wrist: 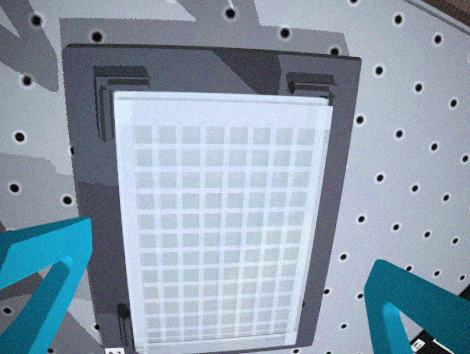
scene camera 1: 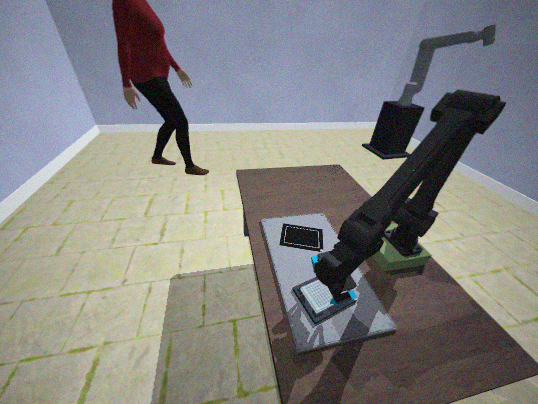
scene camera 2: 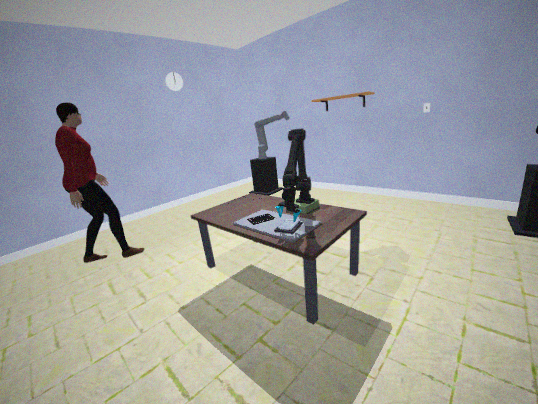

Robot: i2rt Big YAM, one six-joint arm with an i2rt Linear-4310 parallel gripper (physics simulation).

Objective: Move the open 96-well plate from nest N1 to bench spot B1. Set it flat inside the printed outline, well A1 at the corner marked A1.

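Places are measured from the arm's base along level axes (x back, y right, z up), in metres.
Pixels of known places: gripper, fingertip midpoint: (wrist: 231,256) (scene camera 1: 323,287) (scene camera 2: 287,219); arm's base at its link origin: (scene camera 1: 400,242) (scene camera 2: 305,201).
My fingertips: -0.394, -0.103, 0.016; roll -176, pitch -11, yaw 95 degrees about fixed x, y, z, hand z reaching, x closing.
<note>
For each thing: its middle in the pictures, then the offset to it from my fingertips, as dx, dy, dz. "*": a spot on its surface instead. Level surfaces: height alone.
- white 96-well plate at the middle of its body: (wrist: 220,240) (scene camera 1: 324,291) (scene camera 2: 288,224) +0.016, +0.004, -0.038
- dark nest N1 at the middle of its body: (wrist: 216,229) (scene camera 1: 324,293) (scene camera 2: 288,225) +0.016, +0.003, -0.048
- Bench spot B1 at a spot on its surface: (scene camera 1: 301,237) (scene camera 2: 261,218) * +0.047, +0.254, -0.055
- small A1 label at a spot on its surface: (wrist: 417,345) * +0.096, +0.172, -0.055
- partly cut-off white label at a spot on its surface: (wrist: 114,351) * +0.098, -0.037, -0.045
- grey perforated board at a spot on its surface: (wrist: 400,200) * -0.011, +0.104, -0.057
- brown table at its surface level: dz -0.069
The white 96-well plate (scene camera 1: 316,295) (scene camera 2: 288,224) (wrist: 225,200) sits in the dark nest N1 (scene camera 1: 317,318) (wrist: 190,65), between its raised corner guides. My gripper (scene camera 1: 334,278) (scene camera 2: 288,215) (wrist: 231,256) is open and empty above the plate; in the wrist view its cyan fingers stand on either side of the plate's long sides, apart from it. Bench spot B1 (scene camera 1: 301,237) (scene camera 2: 261,219) is a black patch with a white outline; part of it shows at the wrist view's lower right, with a small A1 label (wrist: 417,345). A partly cut-off white label (wrist: 114,351) shows by the nest's lower left.
Nest and spot are on a grey perforated board (scene camera 1: 280,260) (wrist: 400,200) on the brown table (scene camera 1: 280,192) (scene camera 2: 220,212). The arm's green base block (scene camera 1: 402,262) (scene camera 2: 309,205) stands beside the board. A person (scene camera 1: 145,45) (scene camera 2: 75,155) and another arm on a black pedestal (scene camera 1: 397,127) (scene camera 2: 263,175) stand beyond the table.
</note>
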